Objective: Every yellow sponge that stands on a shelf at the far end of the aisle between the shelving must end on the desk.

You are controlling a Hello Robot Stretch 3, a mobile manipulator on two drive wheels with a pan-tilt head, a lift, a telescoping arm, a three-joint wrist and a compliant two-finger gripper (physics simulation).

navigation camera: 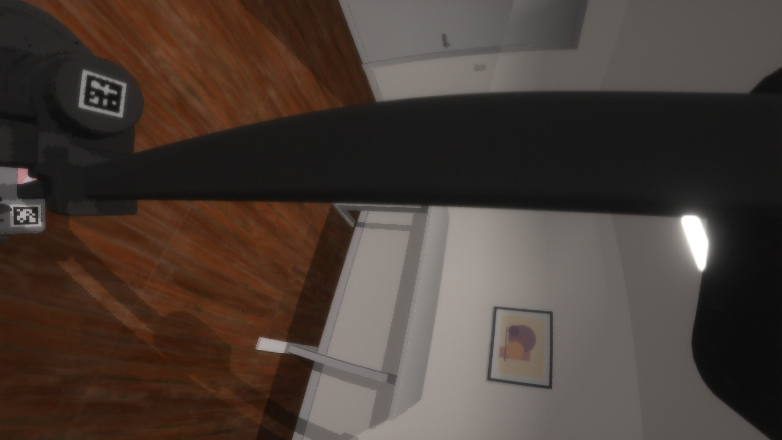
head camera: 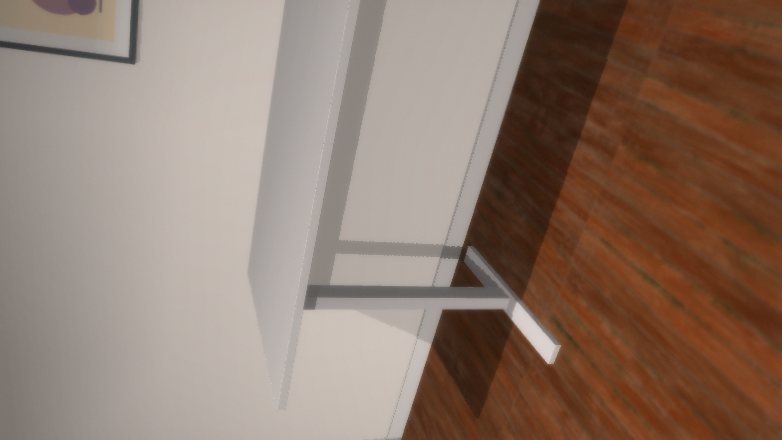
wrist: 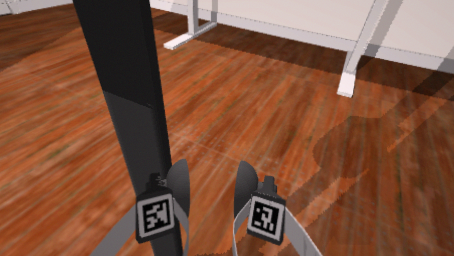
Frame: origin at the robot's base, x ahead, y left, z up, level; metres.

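Where they show: gripper, fingertip midpoint: [navigation camera: 7,223] [wrist: 212,179].
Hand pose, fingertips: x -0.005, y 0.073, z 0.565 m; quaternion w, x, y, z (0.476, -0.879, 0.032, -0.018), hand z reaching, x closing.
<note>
After its pixels a point has its place.
The desk [head camera: 298,136] {y 1.609, x 0.387, z 0.950 m} [navigation camera: 423,306] {y 1.466, x 0.518, z 0.950 m} is white, with a flat top and T-shaped legs, and stands along a pale wall. In the wrist view two desk legs with their feet show at the top, ahead of my gripper and some way off. My gripper [wrist: 212,179] {y 0.073, x -0.005, z 0.565 m} is open, its two dark fingertips apart with the wood floor visible between them. Part of the gripper and wrist also shows at the left edge of the navigation view. No yellow sponge, shelf or aisle shows in these views.
My black mast [navigation camera: 492,147] {y 0.116, x -0.066, z 1.252 m} crosses the navigation view, and a black post [wrist: 115,60] runs down the left of the wrist view. A framed picture [head camera: 82,21] {y 1.989, x 0.766, z 1.549 m} [navigation camera: 519,350] {y 1.881, x 0.933, z 1.602 m} hangs above the desk. A grey door [navigation camera: 410,27] {y 2.123, x -1.757, z 0.610 m} is at the top of the navigation view.
</note>
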